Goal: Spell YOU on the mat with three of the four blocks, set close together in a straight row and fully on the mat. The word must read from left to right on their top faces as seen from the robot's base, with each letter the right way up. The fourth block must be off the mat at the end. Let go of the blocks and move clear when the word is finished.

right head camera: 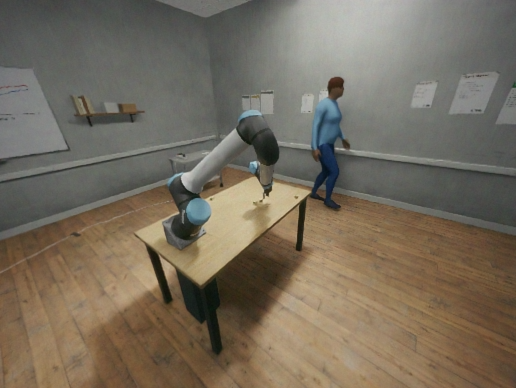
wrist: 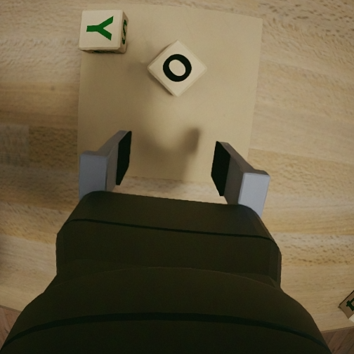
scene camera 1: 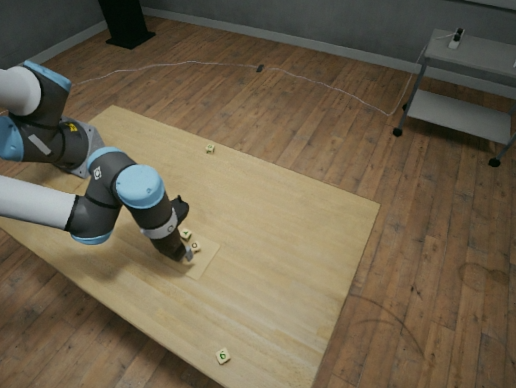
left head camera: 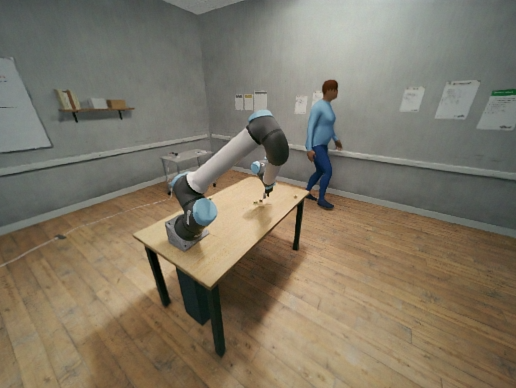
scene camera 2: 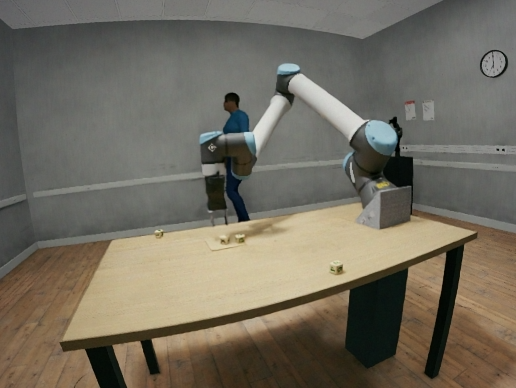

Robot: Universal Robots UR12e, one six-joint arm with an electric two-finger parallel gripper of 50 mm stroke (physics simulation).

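The Y block [wrist: 100, 29] [scene camera 1: 186, 234] [scene camera 2: 240, 238] sits at a corner of the thin tan mat [wrist: 227, 95] [scene camera 1: 201, 269], its side near the mat's edge. Its letter's stem points left in the wrist view. The O block [wrist: 177, 68] [scene camera 1: 195, 246] [scene camera 2: 224, 240] lies on the mat, turned about 45 degrees to the Y block and apart from it. My gripper [wrist: 171, 153] [scene camera 2: 218, 219] is open and empty above the mat, beside the O block. A block with a green 6 [scene camera 1: 223, 356] [scene camera 2: 158, 233] lies off the mat. Another block [scene camera 1: 210, 149] [scene camera 2: 336, 267] lies off it too, its letter unclear.
The wooden table [scene camera 1: 280, 200] [scene camera 2: 200, 295] carries the blocks, mat and arm. A person [left head camera: 321, 135] [right head camera: 330, 132] [scene camera 2: 237, 150] stands beyond the table. A grey cart [scene camera 1: 462, 120] stands behind it. Part of a lettered block [wrist: 348, 305] shows at the wrist view's lower right.
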